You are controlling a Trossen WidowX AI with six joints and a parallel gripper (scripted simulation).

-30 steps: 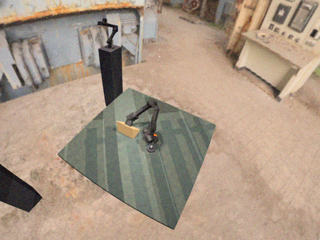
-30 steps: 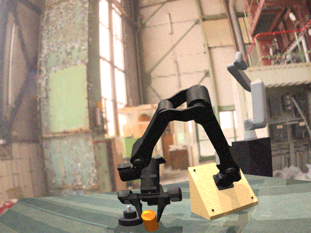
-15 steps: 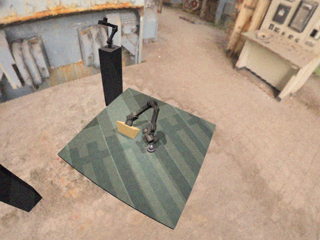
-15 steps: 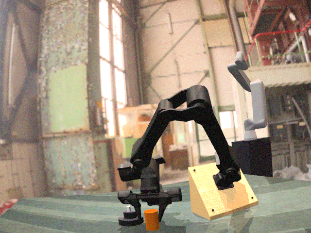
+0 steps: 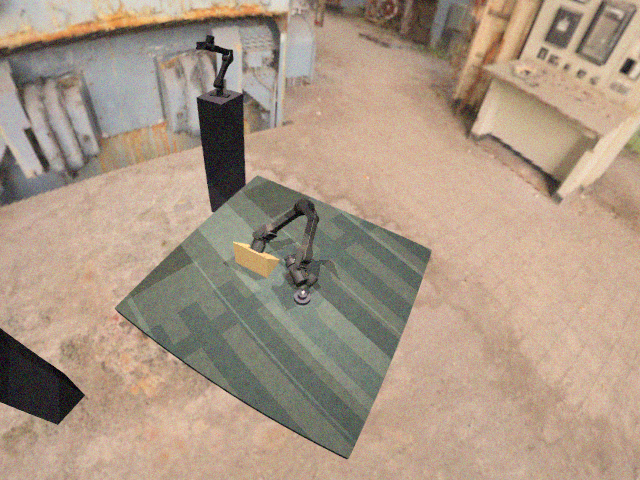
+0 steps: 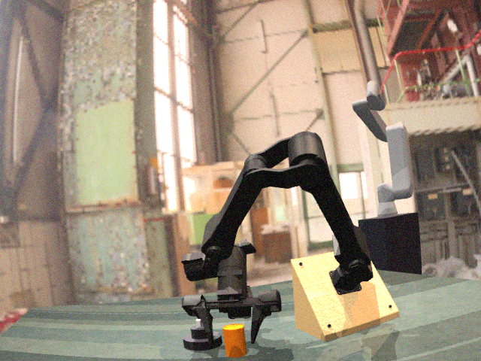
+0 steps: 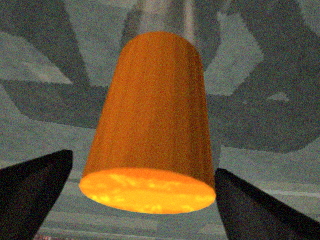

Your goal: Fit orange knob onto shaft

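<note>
Right now my gripper tip is 30 mm to the left of the orange knob, 10 mm below it and 10 mm past it. The rest, counted from my gripper tip: dark round pedestal (130 mm to the right, 40 mm ahead).
</note>
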